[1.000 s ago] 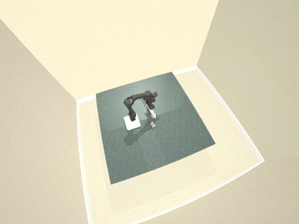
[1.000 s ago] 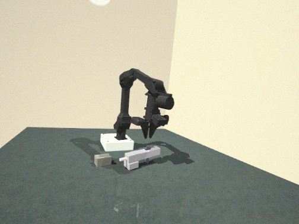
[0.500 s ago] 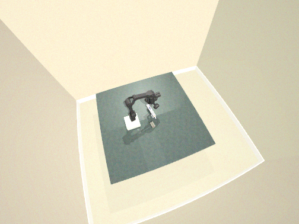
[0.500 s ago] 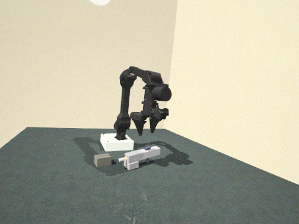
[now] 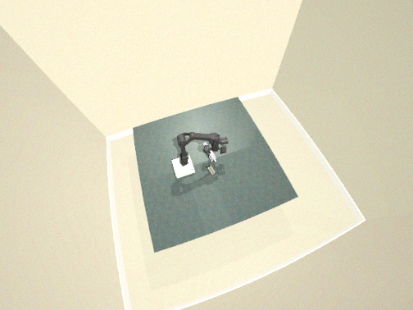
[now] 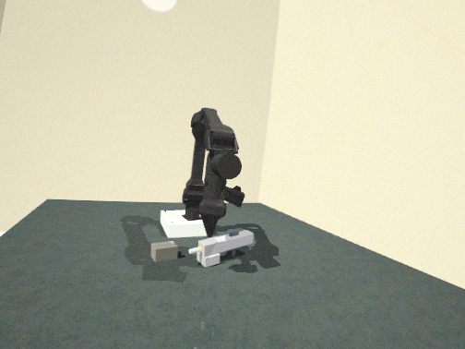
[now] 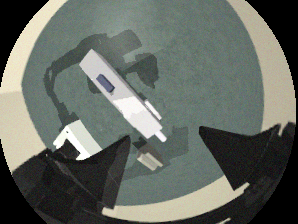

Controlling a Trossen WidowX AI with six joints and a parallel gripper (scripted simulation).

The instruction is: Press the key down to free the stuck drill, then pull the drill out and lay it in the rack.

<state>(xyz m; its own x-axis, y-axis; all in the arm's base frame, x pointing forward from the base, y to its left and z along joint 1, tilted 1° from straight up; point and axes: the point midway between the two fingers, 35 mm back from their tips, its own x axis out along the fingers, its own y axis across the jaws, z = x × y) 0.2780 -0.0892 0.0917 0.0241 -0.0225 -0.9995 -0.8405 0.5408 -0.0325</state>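
My gripper tip is 20 mm past the yellow drill, 20 mm to the right of it and 60 mm above it. From my gripper tip the other things lie so: key 20 mm behind, 110 mm to the left, 60 mm below; grey slatted rack 100 mm behind, 90 mm to the right, 90 mm below; fixture 20 mm behind, 80 mm to the left, 60 mm below.
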